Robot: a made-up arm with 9 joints.
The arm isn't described. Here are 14 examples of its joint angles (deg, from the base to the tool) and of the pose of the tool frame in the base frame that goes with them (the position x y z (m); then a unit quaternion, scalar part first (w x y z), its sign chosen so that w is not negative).
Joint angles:
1: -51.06 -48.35 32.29 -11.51 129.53 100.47 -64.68 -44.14 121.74
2: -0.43 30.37 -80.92 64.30 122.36 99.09 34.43 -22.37 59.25
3: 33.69 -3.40 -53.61 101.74 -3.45 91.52 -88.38 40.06 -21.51
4: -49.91 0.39 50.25 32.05 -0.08 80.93 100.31 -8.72 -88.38
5: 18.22 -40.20 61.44 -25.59 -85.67 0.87 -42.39 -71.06 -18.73
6: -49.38 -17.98 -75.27 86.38 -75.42 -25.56 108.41 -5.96 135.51
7: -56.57 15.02 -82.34 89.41 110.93 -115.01 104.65 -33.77 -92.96
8: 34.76 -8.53 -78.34 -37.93 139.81 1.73 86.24 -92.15 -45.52
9: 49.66 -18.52 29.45 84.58 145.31 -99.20 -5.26 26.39 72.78
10: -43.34 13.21 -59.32 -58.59 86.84 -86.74 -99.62 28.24 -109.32
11: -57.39 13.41 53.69 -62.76 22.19 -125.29 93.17 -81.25 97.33
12: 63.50 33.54 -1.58 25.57 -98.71 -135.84 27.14 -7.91 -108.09
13: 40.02 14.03 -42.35 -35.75 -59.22 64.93 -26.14 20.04 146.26
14: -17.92 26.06 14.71 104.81 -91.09 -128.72 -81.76 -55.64 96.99
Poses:
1: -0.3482 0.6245 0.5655 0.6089 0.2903 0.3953 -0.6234
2: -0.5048 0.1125 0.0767 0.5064 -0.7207 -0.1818 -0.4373
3: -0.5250 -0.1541 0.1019 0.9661 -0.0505 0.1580 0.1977
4: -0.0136 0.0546 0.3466 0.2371 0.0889 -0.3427 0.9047
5: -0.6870 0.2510 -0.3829 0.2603 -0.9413 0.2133 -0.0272
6: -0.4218 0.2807 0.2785 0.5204 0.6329 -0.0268 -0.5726
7: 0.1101 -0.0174 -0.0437 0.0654 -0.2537 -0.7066 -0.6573
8: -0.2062 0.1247 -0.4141 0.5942 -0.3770 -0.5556 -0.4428
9: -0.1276 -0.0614 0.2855 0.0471 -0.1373 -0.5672 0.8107
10: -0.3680 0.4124 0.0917 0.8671 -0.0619 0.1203 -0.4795
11: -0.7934 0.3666 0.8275 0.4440 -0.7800 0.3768 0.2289
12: -0.3524 -0.0575 0.0631 0.3182 0.5564 0.0328 0.7669
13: -0.2303 -0.3604 0.0656 0.6826 0.3845 0.1212 0.6095
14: -0.5745 -0.3344 0.7268 0.7923 -0.4480 0.0757 0.4073
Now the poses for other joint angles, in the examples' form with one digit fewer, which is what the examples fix.
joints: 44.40 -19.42 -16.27 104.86 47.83 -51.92 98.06 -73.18 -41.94
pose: -0.163 -0.399 0.514 0.611 0.452 0.572 -0.309
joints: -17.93 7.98 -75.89 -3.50 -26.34 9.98 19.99 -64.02 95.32
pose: -0.141 -0.447 -0.179 0.560 0.312 0.214 0.737
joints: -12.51 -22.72 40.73 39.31 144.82 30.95 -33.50 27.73 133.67
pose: -0.416 0.194 0.342 0.824 -0.520 0.051 0.218
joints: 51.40 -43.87 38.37 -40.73 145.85 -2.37 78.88 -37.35 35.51
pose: 0.208 -0.377 -0.103 0.276 0.080 0.723 0.629
